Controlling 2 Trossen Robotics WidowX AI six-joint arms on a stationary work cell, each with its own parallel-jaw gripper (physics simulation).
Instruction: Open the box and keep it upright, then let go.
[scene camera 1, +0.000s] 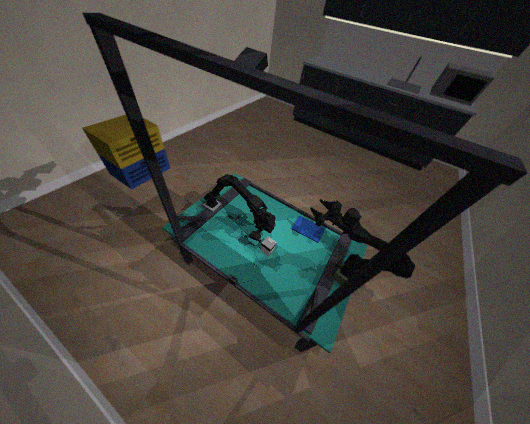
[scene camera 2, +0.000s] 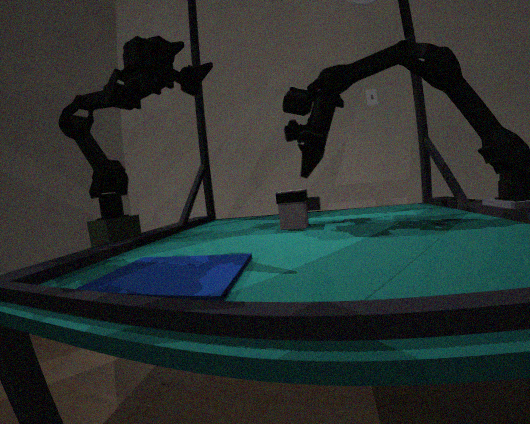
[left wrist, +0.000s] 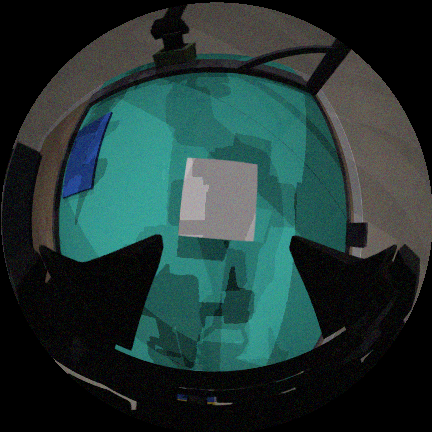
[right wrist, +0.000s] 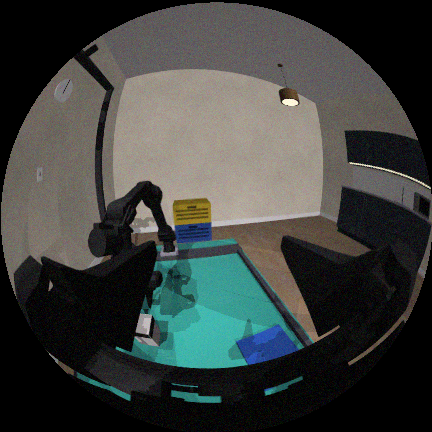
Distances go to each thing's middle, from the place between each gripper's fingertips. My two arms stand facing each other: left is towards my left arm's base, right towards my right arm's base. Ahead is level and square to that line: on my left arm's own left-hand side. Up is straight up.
I see the flat blue panel (scene camera 2: 207, 277) 33 cm ahead of my left hand, 20 cm to the right of it and 12 cm below it.
My right gripper is now 390 mm above the flat blue panel, 150 mm short of it and 20 mm to the left of it.
